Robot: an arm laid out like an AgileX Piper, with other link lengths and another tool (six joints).
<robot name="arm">
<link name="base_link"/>
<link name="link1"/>
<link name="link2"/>
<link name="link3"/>
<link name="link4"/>
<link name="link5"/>
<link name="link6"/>
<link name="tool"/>
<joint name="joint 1" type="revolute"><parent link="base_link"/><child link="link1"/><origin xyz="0 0 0.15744" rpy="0 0 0"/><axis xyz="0 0 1"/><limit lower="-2.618" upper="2.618"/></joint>
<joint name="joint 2" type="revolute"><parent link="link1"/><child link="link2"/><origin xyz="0 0 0" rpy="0 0 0"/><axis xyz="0 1 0"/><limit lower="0" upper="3.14"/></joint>
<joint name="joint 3" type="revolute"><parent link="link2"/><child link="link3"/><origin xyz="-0.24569 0 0.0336" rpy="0 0 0"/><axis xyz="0 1 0"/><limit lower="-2.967" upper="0"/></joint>
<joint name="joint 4" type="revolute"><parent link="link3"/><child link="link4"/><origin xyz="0.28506 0 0.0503" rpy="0 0 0"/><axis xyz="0.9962 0 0.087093"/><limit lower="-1.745" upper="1.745"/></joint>
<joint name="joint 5" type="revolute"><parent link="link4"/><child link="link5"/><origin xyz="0 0 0" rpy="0 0 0"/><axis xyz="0 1 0"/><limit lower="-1.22" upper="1.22"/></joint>
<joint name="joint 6" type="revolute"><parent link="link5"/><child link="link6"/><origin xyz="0.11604 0 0.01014" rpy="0 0 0"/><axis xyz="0.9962 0 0.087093"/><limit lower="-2.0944" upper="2.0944"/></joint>
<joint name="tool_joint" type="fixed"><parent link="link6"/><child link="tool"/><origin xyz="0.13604 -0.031 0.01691" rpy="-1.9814 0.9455 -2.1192"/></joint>
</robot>
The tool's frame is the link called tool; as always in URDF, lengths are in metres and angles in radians.
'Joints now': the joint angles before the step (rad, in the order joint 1, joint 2, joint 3, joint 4, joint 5, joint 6). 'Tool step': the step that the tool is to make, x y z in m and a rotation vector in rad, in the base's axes. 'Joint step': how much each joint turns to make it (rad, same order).
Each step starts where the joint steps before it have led.
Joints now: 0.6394 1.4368 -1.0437 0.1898 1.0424 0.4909
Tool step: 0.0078 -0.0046 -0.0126 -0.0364 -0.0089 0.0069
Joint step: 0.0001 0.0404 0.0002 -0.0349 -0.0265 0.0001
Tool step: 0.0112 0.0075 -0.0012 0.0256 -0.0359 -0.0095
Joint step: 0.0000 0.0129 -0.0018 0.0021 -0.0560 0.0006
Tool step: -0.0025 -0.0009 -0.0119 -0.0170 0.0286 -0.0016
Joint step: 0.0000 0.0348 0.0001 0.0038 -0.0018 -0.0001
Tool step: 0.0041 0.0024 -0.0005 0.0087 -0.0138 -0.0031
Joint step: -0.0002 0.0040 0.0002 0.0001 -0.0207 -0.0002
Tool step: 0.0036 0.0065 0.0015 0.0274 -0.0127 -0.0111
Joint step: 0.0001 0.0002 -0.0004 0.0174 -0.0268 0.0004
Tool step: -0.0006 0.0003 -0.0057 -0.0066 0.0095 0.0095
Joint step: 0.0000 0.0170 -0.0001 0.0042 -0.0037 -0.0123
